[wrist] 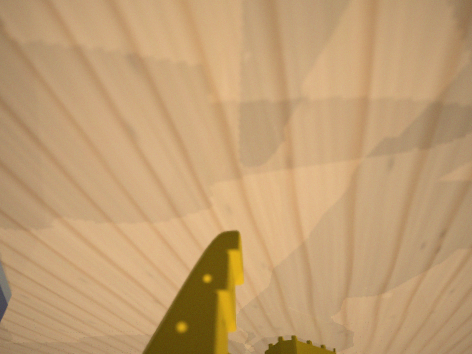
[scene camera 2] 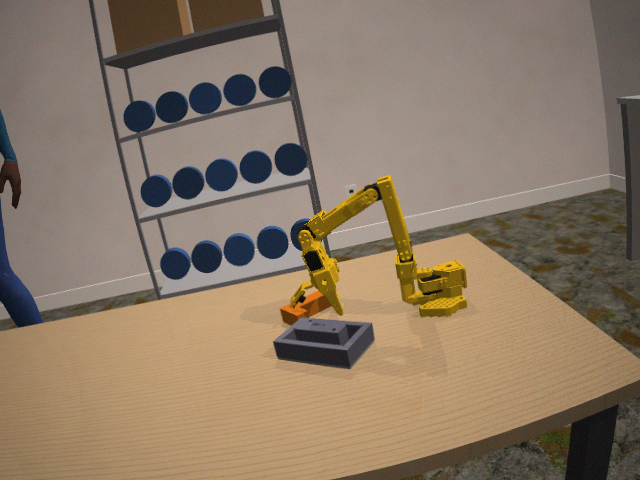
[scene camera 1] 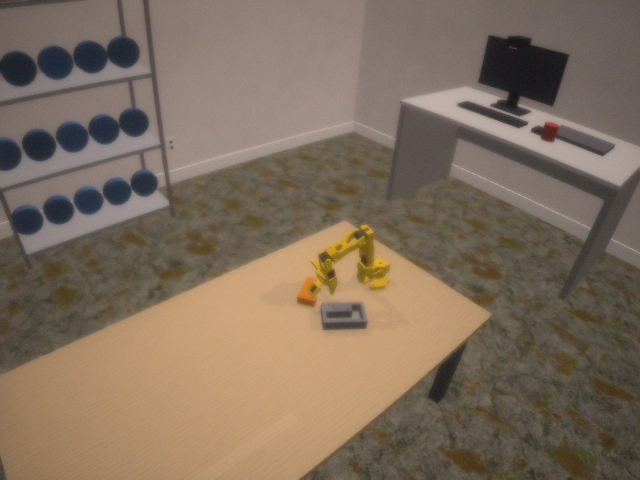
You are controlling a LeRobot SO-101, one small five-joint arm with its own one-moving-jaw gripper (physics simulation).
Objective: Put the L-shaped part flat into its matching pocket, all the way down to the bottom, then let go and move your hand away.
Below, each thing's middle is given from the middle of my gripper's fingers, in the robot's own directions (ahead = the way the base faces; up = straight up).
Scene:
Now: hand 5 cm short of the orange L-shaped part (scene camera 2: 316, 302) and 8 cm above it. From my hand the other things lie so: grey pocket block (scene camera 2: 334, 343) (3 cm ahead, 16 cm to the left, 7 cm below).

